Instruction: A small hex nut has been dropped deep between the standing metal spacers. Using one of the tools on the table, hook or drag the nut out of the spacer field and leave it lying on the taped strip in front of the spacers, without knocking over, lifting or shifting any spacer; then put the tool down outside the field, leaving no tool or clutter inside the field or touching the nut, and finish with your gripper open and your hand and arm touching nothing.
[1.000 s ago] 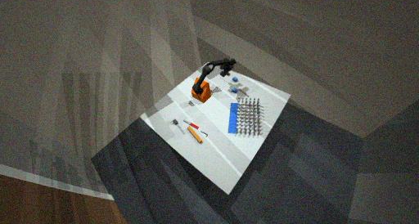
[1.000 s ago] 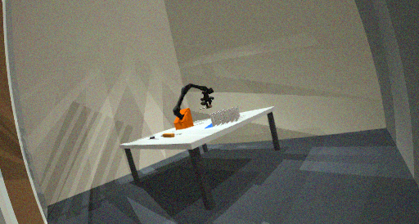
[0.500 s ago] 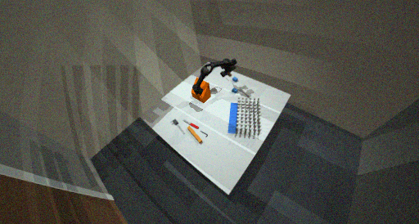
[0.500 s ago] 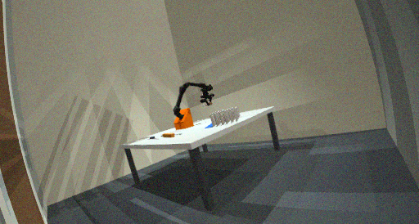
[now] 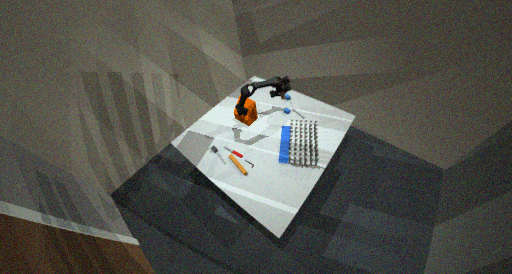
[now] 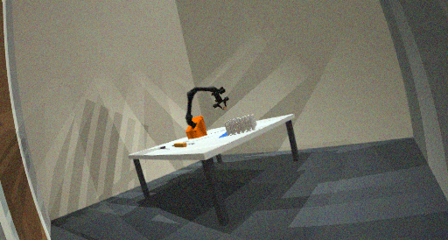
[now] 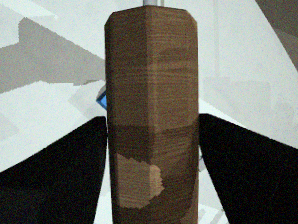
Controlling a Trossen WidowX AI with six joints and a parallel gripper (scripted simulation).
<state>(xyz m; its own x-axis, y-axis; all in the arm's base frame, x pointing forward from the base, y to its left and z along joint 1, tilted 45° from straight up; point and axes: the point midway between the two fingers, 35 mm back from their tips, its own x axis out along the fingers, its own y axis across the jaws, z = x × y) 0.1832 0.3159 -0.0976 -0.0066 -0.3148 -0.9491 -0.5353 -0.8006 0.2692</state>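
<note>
Right now the blue taped strip is 260 mm to the right of my gripper tip, 260 mm ahead of it and 230 mm below it. The rest, counted from my gripper tip: orange-handled tool 690 mm to the right, 220 mm below, 120 mm ahead; bent key 610 mm to the right, 230 mm below, 200 mm ahead; red-handled tool 640 mm to the right, 230 mm below, 10 mm behind.
</note>
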